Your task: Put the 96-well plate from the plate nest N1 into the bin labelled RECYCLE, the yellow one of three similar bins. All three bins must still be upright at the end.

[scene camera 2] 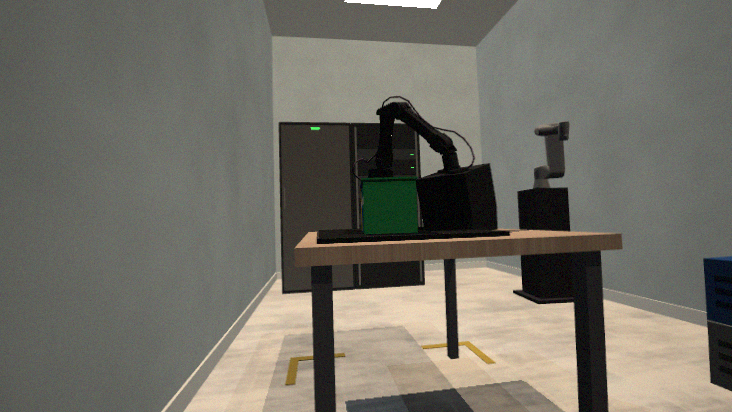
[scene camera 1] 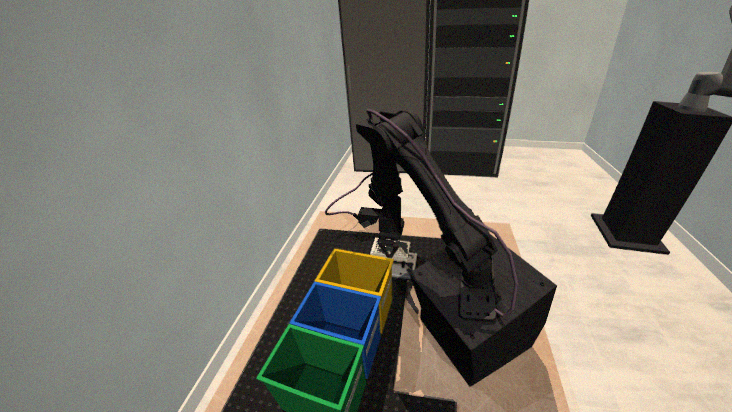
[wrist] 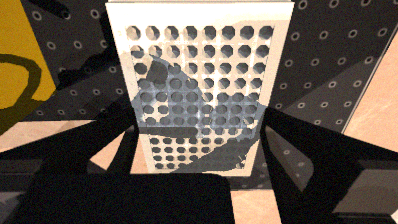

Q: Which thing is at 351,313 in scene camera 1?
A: A blue bin.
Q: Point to a white 96-well plate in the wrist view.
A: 205,117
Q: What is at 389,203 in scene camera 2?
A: A green bin.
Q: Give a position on a yellow bin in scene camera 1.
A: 360,272
